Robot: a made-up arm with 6 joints.
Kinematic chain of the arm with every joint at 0, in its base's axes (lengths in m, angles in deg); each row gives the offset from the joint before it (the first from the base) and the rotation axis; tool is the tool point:
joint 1: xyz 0 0 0.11 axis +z
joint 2: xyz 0 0.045 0 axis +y
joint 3: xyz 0 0 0.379 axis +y
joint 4: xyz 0 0 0.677 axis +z
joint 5: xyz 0 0 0 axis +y
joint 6: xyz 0 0 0.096 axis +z
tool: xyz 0 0 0
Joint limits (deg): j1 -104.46..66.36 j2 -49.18..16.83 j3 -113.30..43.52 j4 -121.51..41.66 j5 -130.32..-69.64 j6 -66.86..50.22
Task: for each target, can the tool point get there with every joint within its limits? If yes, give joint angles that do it. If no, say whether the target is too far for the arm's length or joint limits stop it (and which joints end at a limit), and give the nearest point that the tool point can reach.
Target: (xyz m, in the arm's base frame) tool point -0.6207 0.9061 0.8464
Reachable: no: too far | nearest point -0.5103 0.7450 0.7283 | short by 0.228 m
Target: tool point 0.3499 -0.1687 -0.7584
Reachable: no: joint limits stop it (at a limit: joint 1, joint 2, joint 3, joint 5) | nearest point -0.1657 -0.3982 -0.3416 | short by 0.702 m
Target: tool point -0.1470 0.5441 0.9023
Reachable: yes | joints -63.86 -6.19 -38.72 -42.05 -102.63 4.33
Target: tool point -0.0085 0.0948 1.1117
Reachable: yes | joints -23.51 -8.62 16.01 -29.00 -124.06 -43.73
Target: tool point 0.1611 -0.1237 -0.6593
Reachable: no: joint limits stop it (at a limit: joint 1, joint 2, joint 3, joint 5) | nearest point -0.1766 -0.3840 -0.3444 | short by 0.530 m
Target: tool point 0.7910 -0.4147 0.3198
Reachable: no: joint limits stop it (at a limit: joint 2, joint 3, joint 4) | nearest point 0.6328 -0.3318 0.7545 | short by 0.470 m
